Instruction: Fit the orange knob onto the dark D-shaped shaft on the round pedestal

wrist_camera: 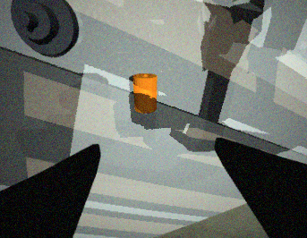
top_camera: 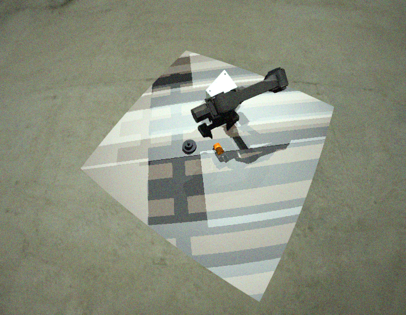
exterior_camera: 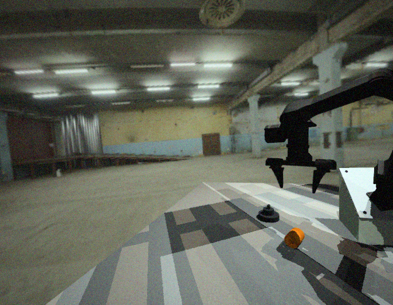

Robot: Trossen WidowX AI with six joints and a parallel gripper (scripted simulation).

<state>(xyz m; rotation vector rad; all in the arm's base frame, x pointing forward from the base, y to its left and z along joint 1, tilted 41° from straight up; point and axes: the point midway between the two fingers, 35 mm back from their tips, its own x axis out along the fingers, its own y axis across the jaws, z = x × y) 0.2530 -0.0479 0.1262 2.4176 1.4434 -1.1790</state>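
Right now my gripper tip is 160 mm above the orange knob and 10 mm short of it. Also, from my gripper tip: dark round pedestal (170 mm to the right, 150 mm below, 60 mm ahead).
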